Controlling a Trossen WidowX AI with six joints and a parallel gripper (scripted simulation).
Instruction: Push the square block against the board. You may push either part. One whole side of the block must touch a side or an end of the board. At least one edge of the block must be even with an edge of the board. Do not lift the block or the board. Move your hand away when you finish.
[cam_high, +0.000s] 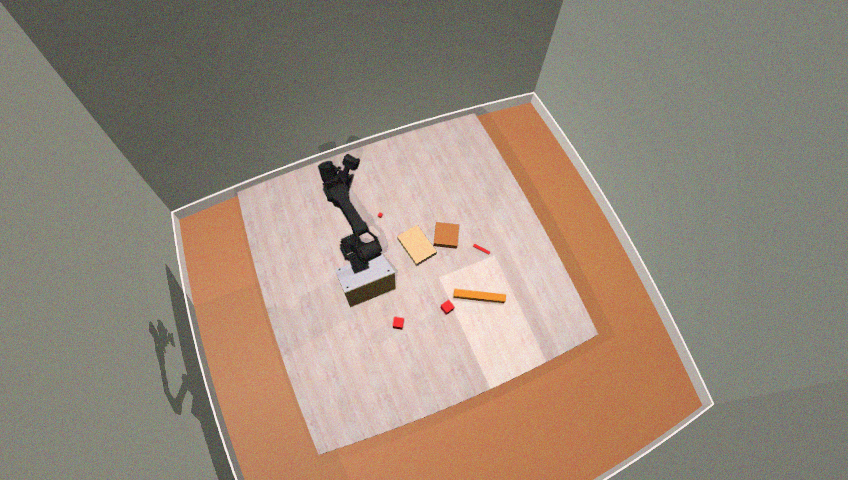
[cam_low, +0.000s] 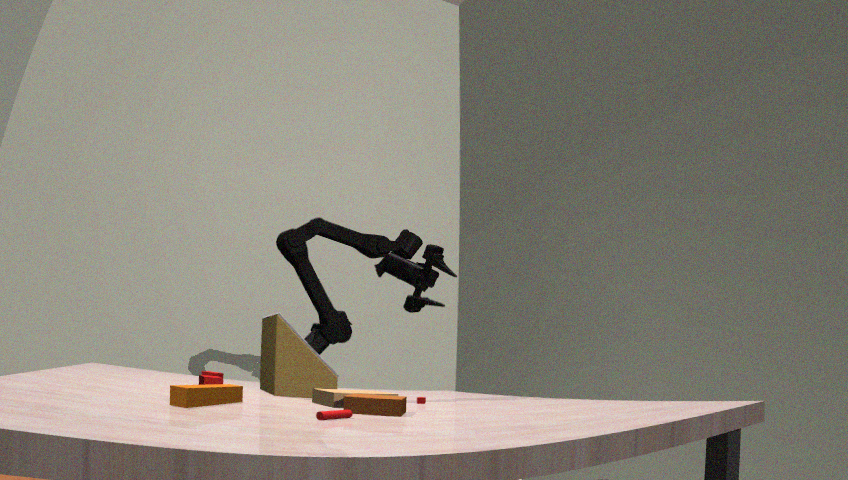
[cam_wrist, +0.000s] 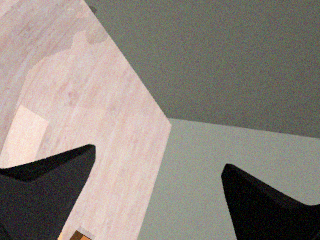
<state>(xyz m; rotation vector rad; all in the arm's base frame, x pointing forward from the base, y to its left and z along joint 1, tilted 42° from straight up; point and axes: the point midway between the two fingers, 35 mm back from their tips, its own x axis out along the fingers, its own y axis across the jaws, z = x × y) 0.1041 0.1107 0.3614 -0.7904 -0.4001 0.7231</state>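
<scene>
My gripper tip is 140 mm short of the tan board, 310 mm to the left of it and 280 mm above it. Also, from my gripper tip: red peg: 400 mm ahead, 430 mm to the right, 280 mm below; orange-brown square block: 280 mm ahead, 310 mm to the right, 280 mm below; small red cube: 50 mm ahead, 100 mm to the right, 280 mm below.
</scene>
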